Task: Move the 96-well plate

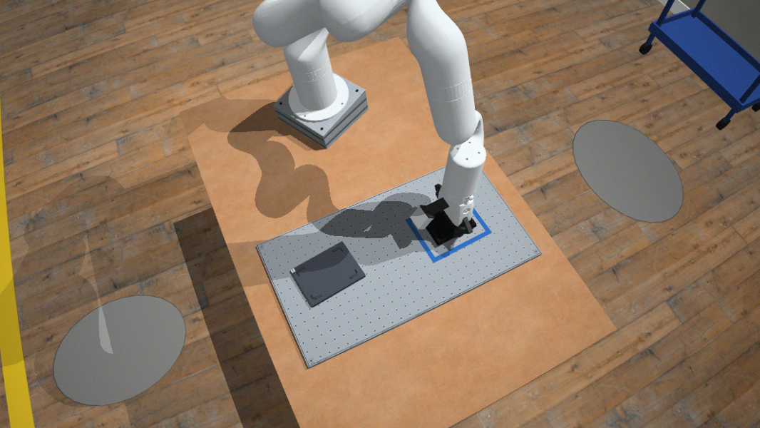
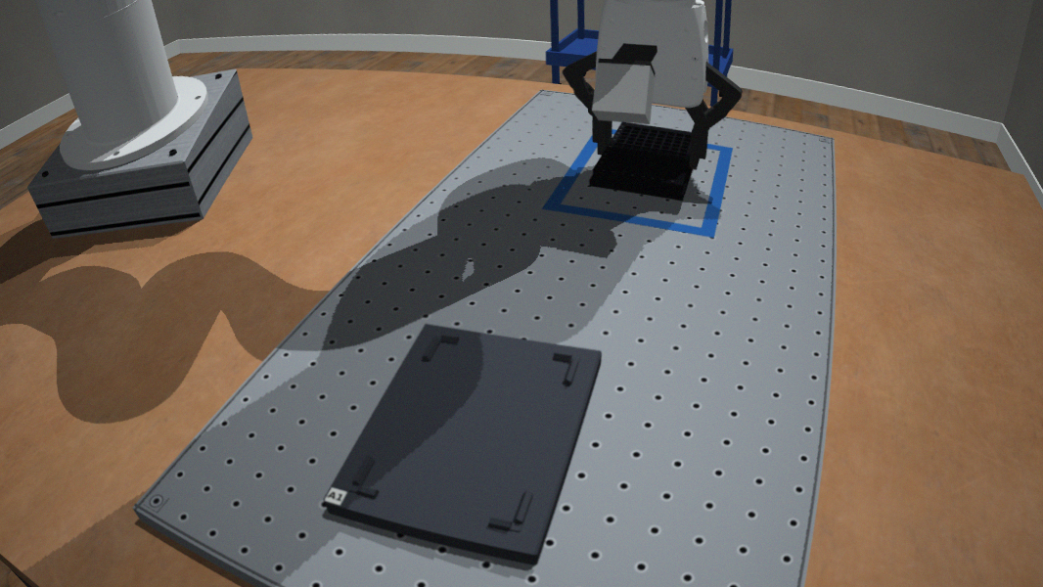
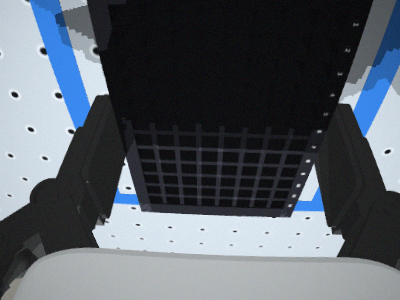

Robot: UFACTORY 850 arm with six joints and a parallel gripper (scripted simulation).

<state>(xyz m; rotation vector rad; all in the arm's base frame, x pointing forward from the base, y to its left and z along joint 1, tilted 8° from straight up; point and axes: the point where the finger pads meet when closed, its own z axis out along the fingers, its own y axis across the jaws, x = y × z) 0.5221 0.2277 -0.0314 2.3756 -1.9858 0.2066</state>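
My hand is 1 cm above the black 96-well plate. The rest, counted from my hand: dark plate nest N1: 3 cm ahead, 36 cm to the right, 2 cm below.
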